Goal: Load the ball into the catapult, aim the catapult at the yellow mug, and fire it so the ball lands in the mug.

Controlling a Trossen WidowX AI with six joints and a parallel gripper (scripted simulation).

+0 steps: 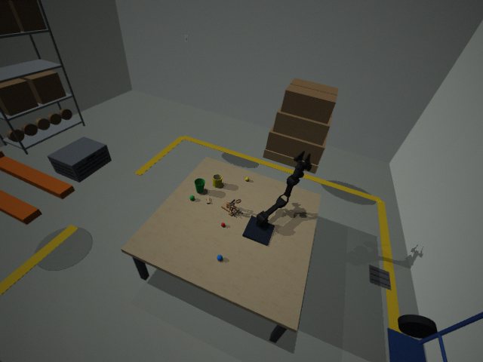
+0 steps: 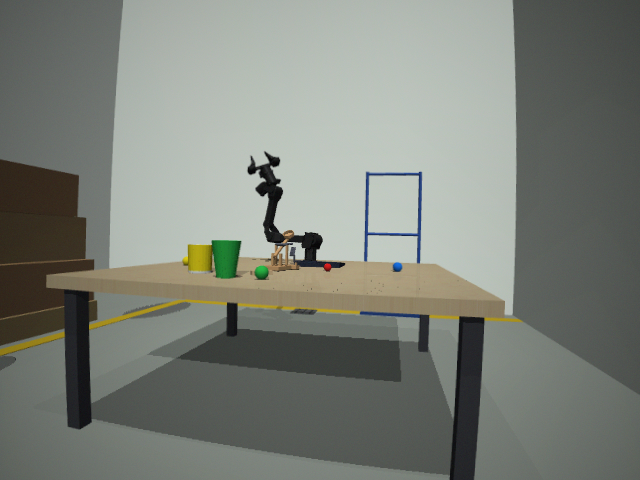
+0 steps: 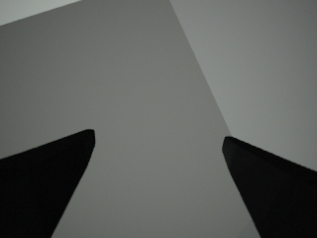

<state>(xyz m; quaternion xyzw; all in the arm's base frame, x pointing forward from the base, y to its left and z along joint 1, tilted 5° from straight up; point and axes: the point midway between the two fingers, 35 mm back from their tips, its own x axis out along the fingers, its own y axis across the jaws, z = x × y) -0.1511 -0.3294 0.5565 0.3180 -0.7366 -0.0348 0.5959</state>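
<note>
The wooden catapult is 470 mm ahead of my gripper tip, 280 mm to the left of it and 520 mm below it. From my gripper tip the other things lie so: yellow ball: 450 mm ahead, 180 mm to the right, 580 mm below; yellow mug: 710 mm ahead, 570 mm below; red ball: 490 mm ahead, 440 mm to the left, 580 mm below.
</note>
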